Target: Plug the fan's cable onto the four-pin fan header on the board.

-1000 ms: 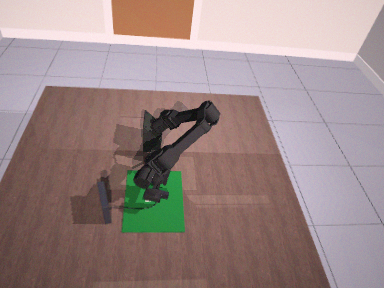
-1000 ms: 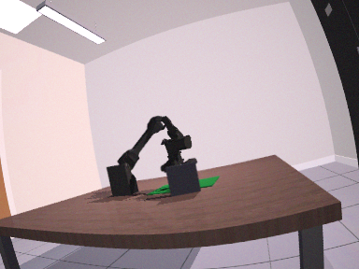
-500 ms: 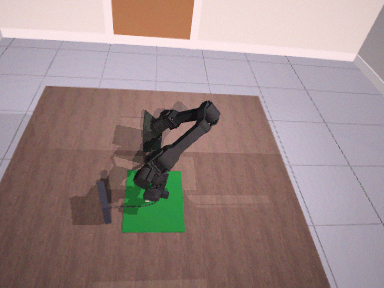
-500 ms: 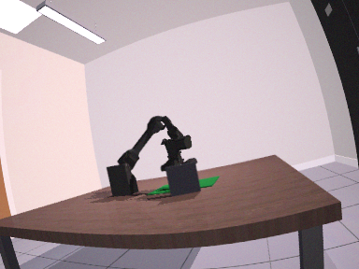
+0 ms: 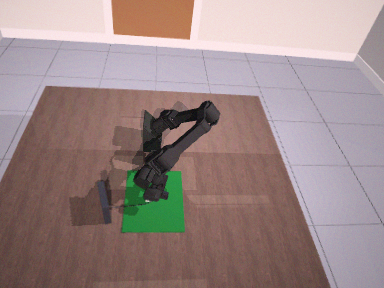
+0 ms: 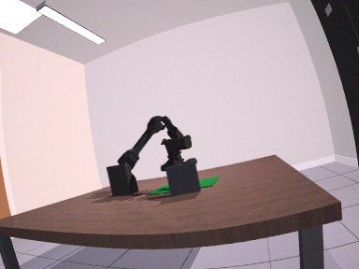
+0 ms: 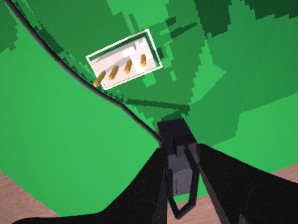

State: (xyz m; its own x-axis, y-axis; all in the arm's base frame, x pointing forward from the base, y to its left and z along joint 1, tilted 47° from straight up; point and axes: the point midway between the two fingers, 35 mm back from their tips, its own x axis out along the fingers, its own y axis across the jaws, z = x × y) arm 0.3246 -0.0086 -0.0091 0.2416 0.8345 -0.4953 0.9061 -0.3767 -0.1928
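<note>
My gripper tip is now 10 mm short of the green board, 30 mm to the left of it and 40 mm above it. Also, from my gripper tip: dark fan plug (10 mm to the left); white four-pin fan header (60 mm to the right, 20 mm below); dark fan (40 mm ahead, 220 mm to the right, 30 mm above).
</note>
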